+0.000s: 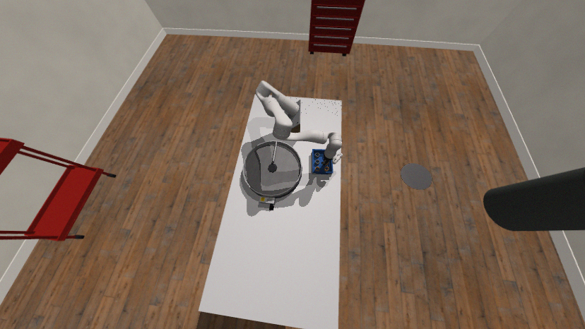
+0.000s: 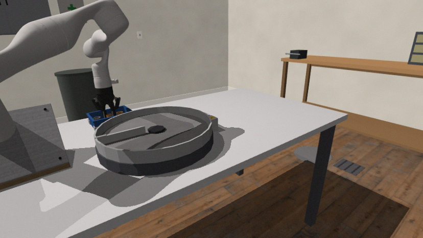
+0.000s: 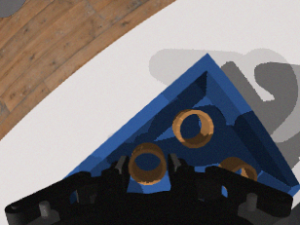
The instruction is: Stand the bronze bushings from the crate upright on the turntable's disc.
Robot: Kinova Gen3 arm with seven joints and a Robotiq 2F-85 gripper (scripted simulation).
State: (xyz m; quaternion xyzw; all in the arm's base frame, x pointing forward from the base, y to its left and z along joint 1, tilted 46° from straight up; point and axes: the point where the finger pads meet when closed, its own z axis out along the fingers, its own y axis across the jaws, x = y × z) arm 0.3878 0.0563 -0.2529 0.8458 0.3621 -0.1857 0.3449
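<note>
The blue crate lies 30 mm to the right of my hand and 10 mm below it. Round my hand: grey turntable (400 mm to the right, 40 mm ahead, 20 mm above).
</note>
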